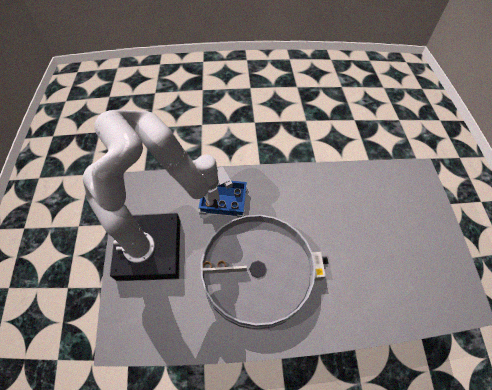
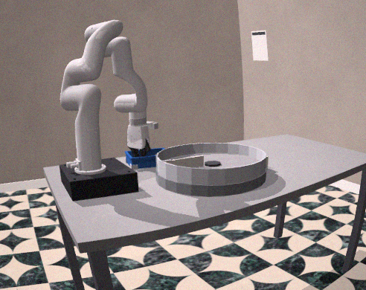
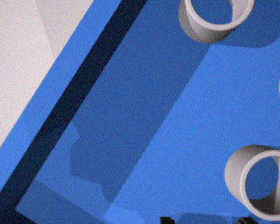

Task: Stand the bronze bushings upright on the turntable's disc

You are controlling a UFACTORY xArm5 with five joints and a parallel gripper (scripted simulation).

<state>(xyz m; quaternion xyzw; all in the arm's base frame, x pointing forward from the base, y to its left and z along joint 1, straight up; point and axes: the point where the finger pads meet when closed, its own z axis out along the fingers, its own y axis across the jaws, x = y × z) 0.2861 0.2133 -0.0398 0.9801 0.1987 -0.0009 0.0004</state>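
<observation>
My gripper is now 50 mm short of the blue crate, 20 mm to the right of it and 10 mm above it. Round my hand: turntable: 320 mm to the right, 170 mm ahead, 20 mm above.
</observation>
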